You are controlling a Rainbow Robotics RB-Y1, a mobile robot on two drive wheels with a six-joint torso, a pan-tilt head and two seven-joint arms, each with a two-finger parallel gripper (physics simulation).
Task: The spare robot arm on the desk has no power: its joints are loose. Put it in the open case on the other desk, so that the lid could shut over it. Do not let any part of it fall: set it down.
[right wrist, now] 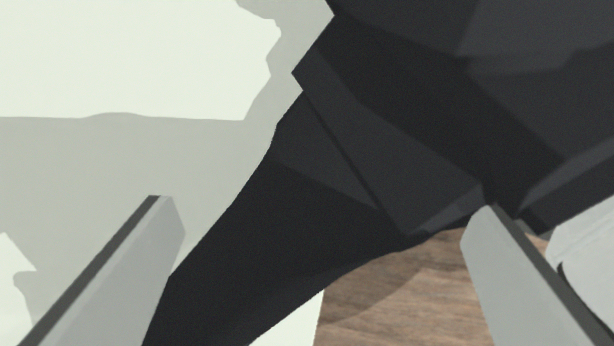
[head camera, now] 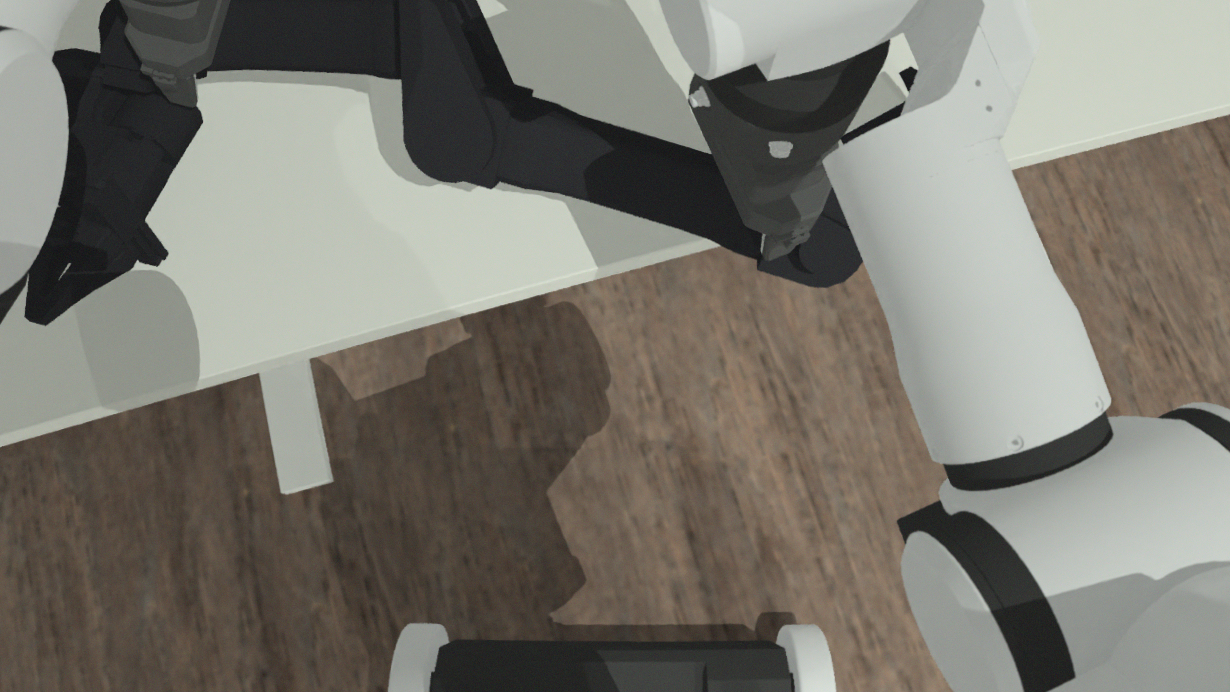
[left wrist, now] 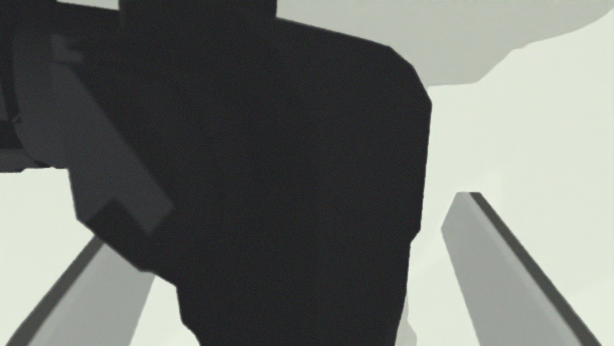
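Seen in the pictures: left gripper, between the fingertips: (head camera: 202, 36); right gripper, between the fingertips: (right wrist: 319, 219) (head camera: 744, 182); robot's base, origin of its link: (head camera: 612, 688).
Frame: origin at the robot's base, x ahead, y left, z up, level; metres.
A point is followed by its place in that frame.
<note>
The spare arm (head camera: 550, 150) (left wrist: 280, 175) (right wrist: 240, 240) is black and lies bent across the white desk (head camera: 344, 232) @(x 0.430, y 0.205, z 0.720 m) (left wrist: 525, 140) @(x 0.704, y 0.301, z 0.721 m) (right wrist: 125, 60) @(x 0.548, y -0.089, z 0.720 m). In the head view its right-hand end sticks out past the desk edge. My left gripper (head camera: 180, 96) (left wrist: 309, 206) @(x 0.569, y 0.314, z 0.784 m) is open at its left-hand part; in the left wrist view a wide black section lies between the fingers and hides one fingertip. My right gripper (head camera: 782, 247) (right wrist: 319, 219) @(x 0.443, y -0.093, z 0.780 m) is open over its right-hand end; a black link runs between the fingers. The open case does not show in these views.
The desk's front edge slants across the head view, with a pale desk leg (head camera: 295, 430) below it. Brown wooden floor (head camera: 731, 430) @(x 0.393, y -0.187, z 0.001 m) (right wrist: 400, 300) @(x -0.278, y 0.883, z 0.001 m) lies in front. My own dark base (head camera: 567, 667) @(x 0.054, y 0.057, z 0.191 m) shows at the bottom. My white right forearm (head camera: 971, 301) @(x 0.274, y -0.130, z 1.035 m) crosses the desk edge.
</note>
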